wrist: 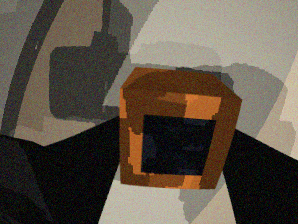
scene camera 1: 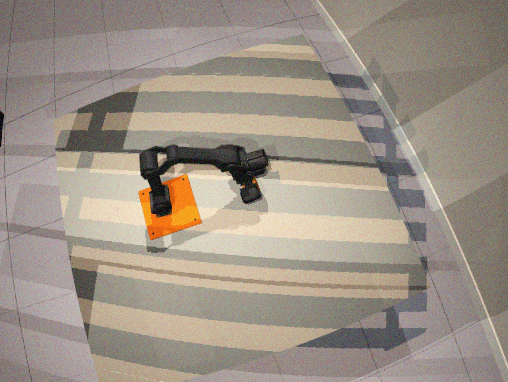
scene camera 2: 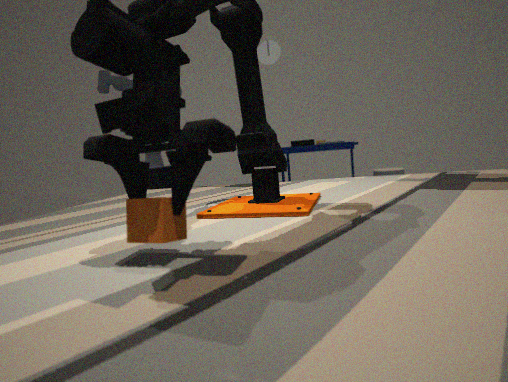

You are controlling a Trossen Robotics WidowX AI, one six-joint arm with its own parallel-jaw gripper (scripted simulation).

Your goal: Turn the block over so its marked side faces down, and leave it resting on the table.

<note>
My gripper holds a block.
My gripper shows as well in the wrist view.
</note>
